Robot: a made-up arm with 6 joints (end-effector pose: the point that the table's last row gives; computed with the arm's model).
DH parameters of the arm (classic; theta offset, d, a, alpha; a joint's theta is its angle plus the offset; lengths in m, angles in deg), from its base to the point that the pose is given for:
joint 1: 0 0.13 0 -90
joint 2: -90 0 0.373 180
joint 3: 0 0 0 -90
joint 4: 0 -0.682 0 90
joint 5: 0 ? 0 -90
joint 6: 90 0 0 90
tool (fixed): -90 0 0 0
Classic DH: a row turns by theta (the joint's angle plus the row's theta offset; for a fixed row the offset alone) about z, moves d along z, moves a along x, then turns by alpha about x.
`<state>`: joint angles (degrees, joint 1 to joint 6).
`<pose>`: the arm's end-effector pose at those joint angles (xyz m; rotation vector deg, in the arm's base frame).
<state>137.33 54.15 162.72 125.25 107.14 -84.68</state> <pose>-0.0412 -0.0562 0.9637 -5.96 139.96 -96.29</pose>
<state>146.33 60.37 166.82 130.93 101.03 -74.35</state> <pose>-0.0803 -0.0410 0.9428 -18.26 147.16 -88.40</pose>
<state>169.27 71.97 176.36 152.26 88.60 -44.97</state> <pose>-0.1486 -0.0799 0.8922 32.15 -159.23 58.51</pose>
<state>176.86 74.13 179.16 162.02 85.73 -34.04</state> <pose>-0.1522 -0.1060 0.8811 28.71 -157.44 44.84</pose>
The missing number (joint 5, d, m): 0.12
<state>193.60 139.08 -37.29 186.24 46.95 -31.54</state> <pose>0.4529 -0.0132 -0.1820 29.16 -38.33 27.29</pose>
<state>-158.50 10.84 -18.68 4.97 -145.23 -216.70</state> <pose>-0.6660 -0.1339 0.1694 39.29 13.54 21.43</pose>
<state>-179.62 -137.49 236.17 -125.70 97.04 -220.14</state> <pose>-0.4332 -0.0729 -0.0786 -57.83 -2.31 96.83</pose>
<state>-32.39 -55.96 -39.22 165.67 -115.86 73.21</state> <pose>0.3455 -0.0815 0.5637 26.88 -103.14 88.57</pose>
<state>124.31 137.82 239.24 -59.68 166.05 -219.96</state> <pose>-0.0723 0.2134 0.5426 38.27 82.27 -19.13</pose>
